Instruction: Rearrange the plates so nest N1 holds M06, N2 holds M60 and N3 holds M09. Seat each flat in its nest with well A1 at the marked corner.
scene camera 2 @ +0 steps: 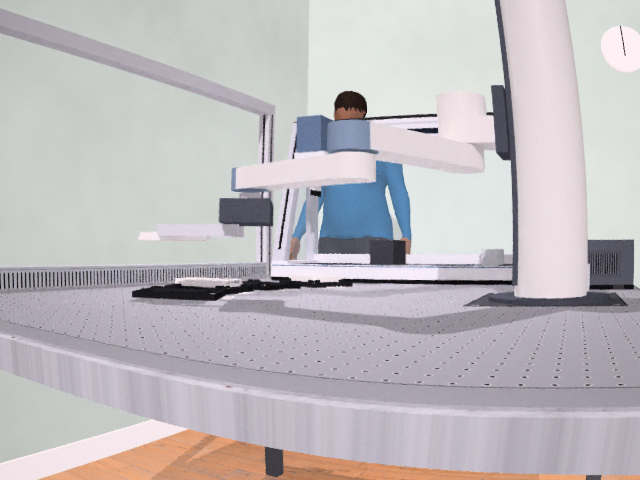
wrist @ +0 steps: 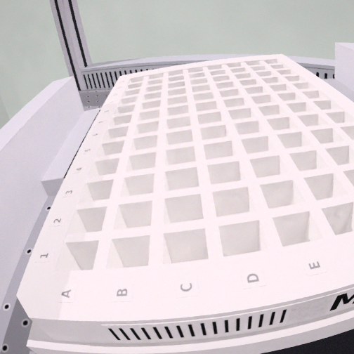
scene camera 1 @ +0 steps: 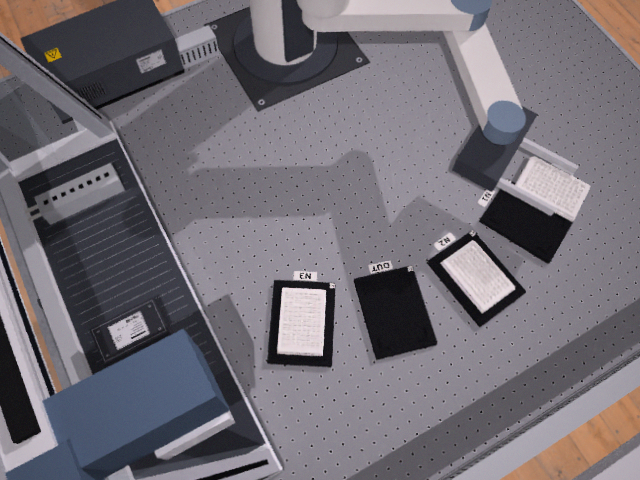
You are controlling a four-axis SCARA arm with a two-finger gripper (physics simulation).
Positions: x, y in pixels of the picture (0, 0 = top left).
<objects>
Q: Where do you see a nest N2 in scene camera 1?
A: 457, 292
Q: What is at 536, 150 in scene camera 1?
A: My gripper.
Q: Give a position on a nest N1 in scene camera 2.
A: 160, 293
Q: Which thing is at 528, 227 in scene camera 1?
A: A nest N1.
</objects>
